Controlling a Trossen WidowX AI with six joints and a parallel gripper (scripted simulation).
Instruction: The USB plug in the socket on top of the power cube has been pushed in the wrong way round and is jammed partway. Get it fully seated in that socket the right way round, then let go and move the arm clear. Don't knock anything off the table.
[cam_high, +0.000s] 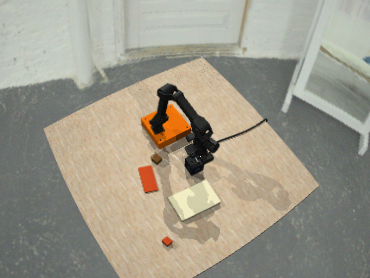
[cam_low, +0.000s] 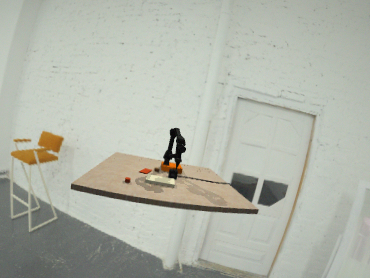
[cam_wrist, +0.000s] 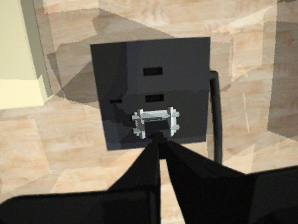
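My gripper tip is 2 cm above the black USB plug. Round my gripper tip: small red square: 37 cm to the right, 33 cm ahead, 9 cm below; red-orange flat block: 28 cm to the right, 10 cm below, 5 cm behind; cream flat pad: 18 cm ahead, 13 cm to the right, 9 cm below.
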